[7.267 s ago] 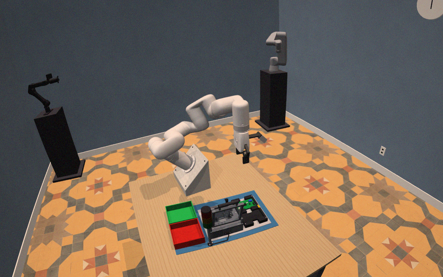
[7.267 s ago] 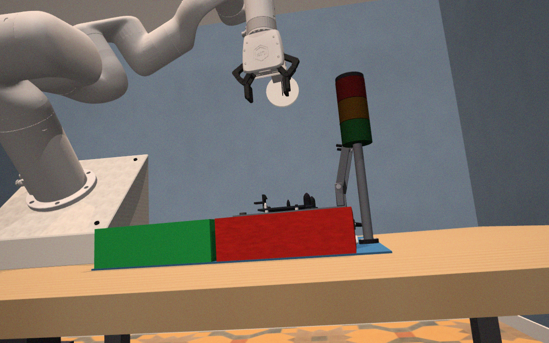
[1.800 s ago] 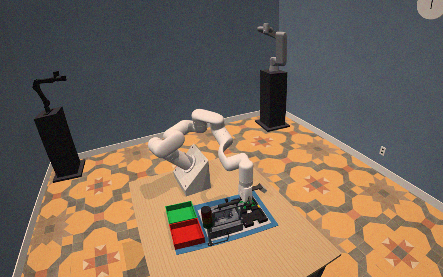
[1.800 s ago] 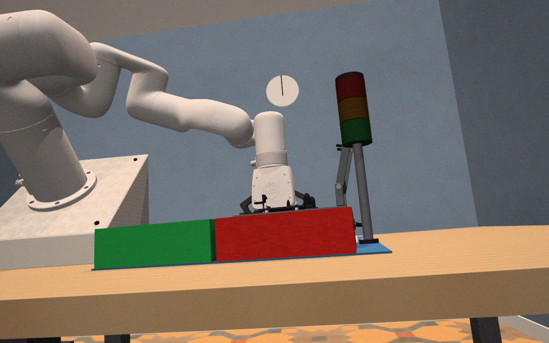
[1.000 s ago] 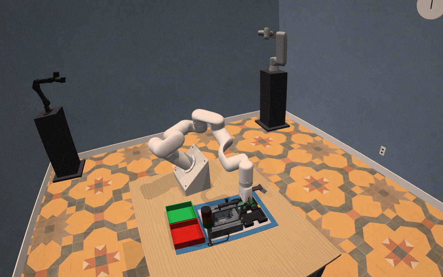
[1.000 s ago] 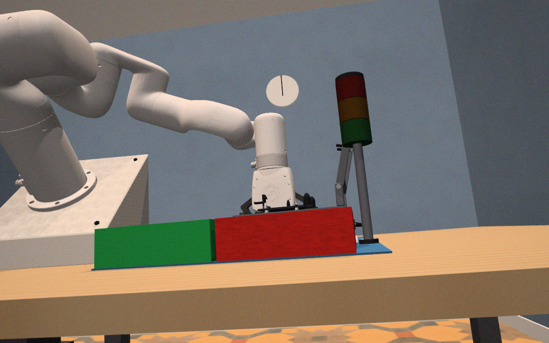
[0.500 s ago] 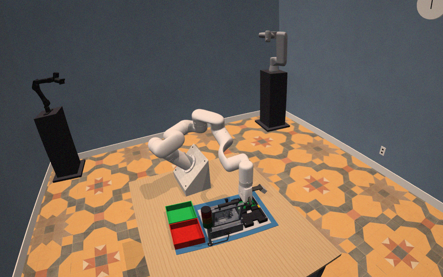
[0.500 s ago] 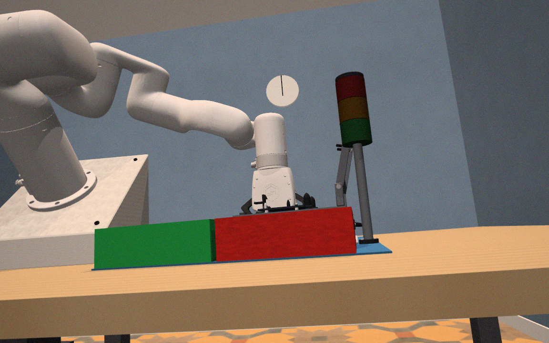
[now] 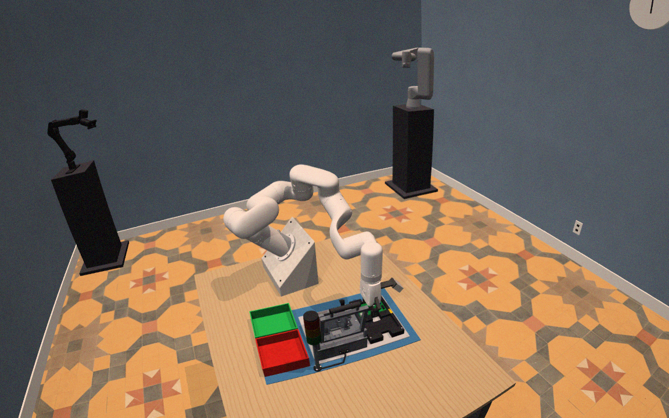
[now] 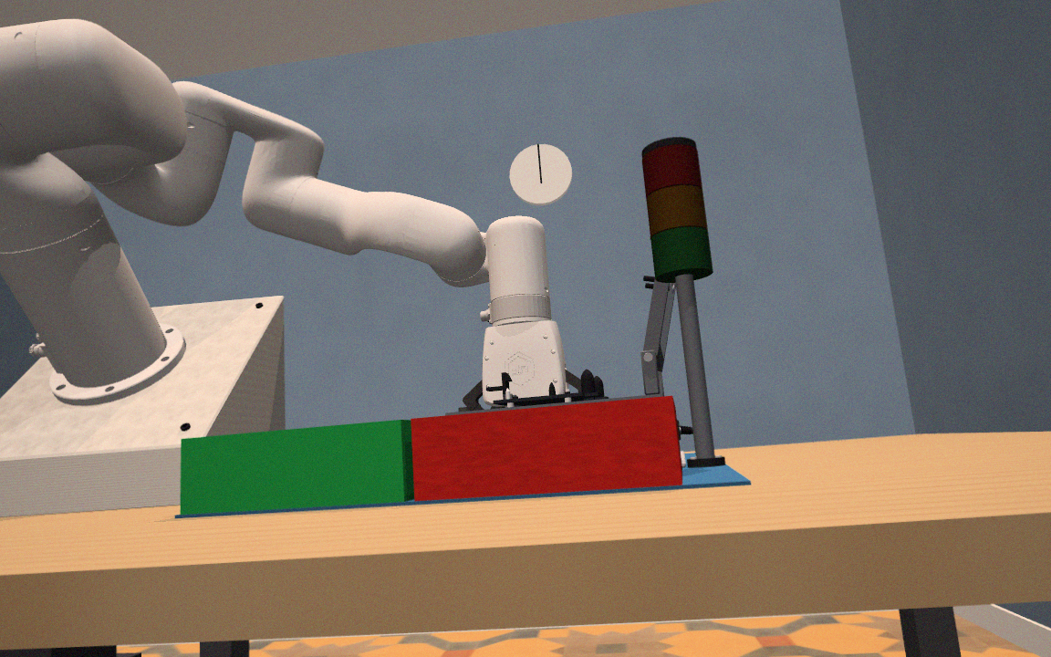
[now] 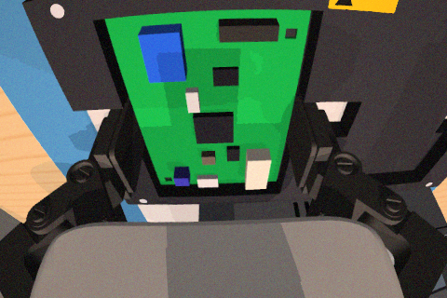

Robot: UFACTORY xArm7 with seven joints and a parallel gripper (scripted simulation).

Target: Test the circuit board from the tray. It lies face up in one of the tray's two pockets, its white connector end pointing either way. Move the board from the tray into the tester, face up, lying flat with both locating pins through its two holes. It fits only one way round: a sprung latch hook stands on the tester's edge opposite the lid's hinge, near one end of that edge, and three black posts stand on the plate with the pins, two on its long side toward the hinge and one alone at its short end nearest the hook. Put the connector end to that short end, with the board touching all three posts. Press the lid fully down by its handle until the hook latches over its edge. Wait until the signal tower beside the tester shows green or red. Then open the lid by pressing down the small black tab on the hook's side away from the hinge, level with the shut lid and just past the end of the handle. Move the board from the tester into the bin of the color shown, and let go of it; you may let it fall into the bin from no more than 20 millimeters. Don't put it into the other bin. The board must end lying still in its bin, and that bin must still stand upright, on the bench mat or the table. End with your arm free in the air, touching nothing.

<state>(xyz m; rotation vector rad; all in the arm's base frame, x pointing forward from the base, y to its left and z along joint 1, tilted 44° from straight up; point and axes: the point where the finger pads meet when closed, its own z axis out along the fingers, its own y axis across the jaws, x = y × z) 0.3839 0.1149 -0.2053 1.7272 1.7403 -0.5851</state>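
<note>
The green circuit board is right at my hand. Round my hand: tester plate 6 cm ahead, 17 cm to the right, 5 cm above; tester lid 18 cm ahead, 18 cm to the right, 16 cm above; black latch tab 1 cm behind, 11 cm to the right, 6 cm above.
</note>
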